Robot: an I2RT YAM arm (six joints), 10 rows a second.
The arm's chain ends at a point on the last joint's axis. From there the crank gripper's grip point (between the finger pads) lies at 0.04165 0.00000 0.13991 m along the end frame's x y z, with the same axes.
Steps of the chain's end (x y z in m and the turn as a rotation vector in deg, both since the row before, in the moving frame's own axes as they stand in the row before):
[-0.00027 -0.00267 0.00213 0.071 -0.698 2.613]
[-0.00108 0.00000 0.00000 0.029 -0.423 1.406]
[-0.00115 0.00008 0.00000 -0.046 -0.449 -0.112]
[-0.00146 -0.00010 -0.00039 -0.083 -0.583 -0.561]
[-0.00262 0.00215 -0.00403 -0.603 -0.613 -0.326]
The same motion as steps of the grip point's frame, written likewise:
[-0.00202 -0.00098 0.00263 0.071 -0.698 2.613]
[-0.00213 0.00094 0.00030 0.029 -0.423 1.406]
[-0.00225 0.00011 0.00032 -0.046 -0.449 -0.112]
[-0.00289 -0.00030 0.00003 -0.083 -0.583 -0.561]
[-0.00412 0.00339 -0.00360 -0.603 -0.613 -0.326]

